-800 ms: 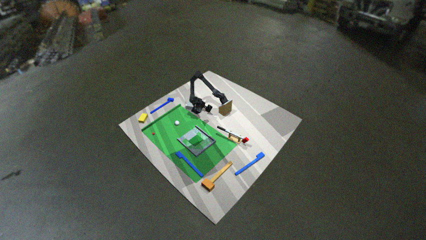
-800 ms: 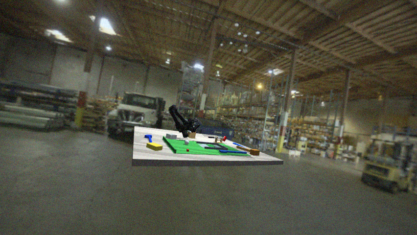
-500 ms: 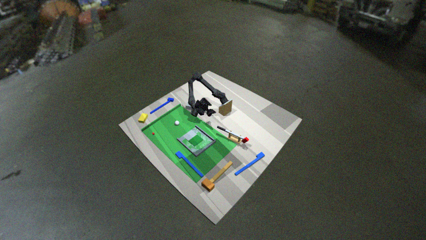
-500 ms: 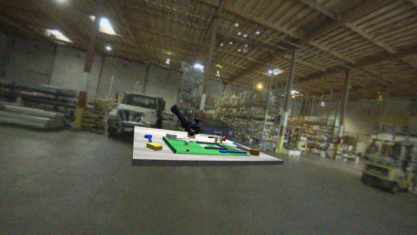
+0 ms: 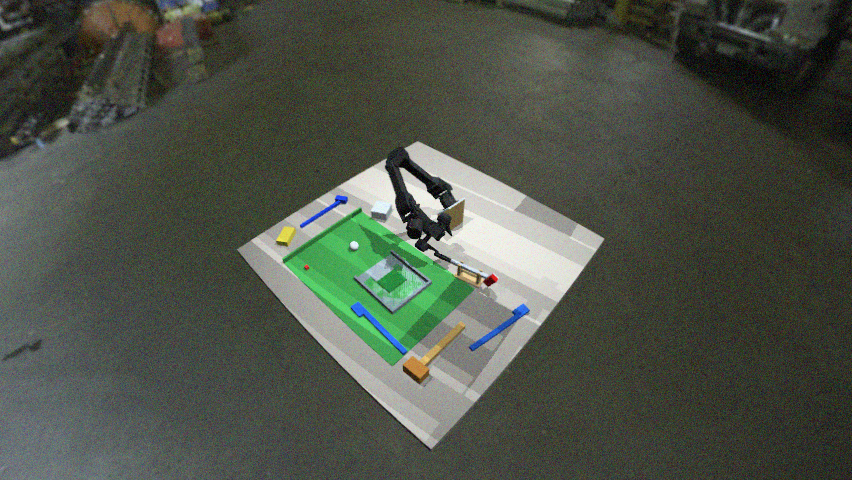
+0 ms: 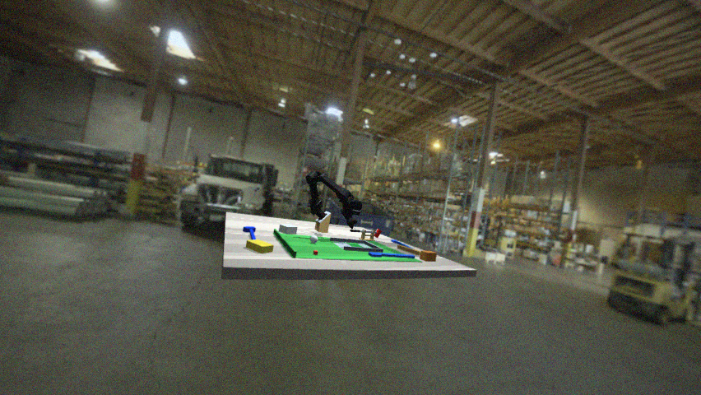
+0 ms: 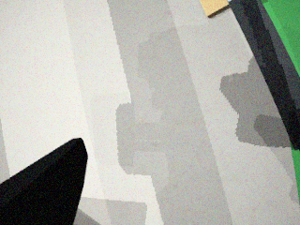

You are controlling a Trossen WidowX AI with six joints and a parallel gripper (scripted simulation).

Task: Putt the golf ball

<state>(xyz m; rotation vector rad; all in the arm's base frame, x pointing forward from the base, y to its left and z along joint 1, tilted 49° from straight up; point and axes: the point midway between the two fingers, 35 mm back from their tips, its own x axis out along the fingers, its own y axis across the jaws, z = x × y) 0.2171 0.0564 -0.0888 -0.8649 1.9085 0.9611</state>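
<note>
The white block lies 4 cm behind my gripper tip, 42 cm to the right of it and 7 cm below it. From my gripper tip the other things lie so: white golf ball 21 cm ahead, 35 cm to the right, 7 cm below; then wooden stand 2 cm ahead, 15 cm to the left, 6 cm below; then red putter 2 cm ahead, 13 cm to the left, 4 cm below.
</note>
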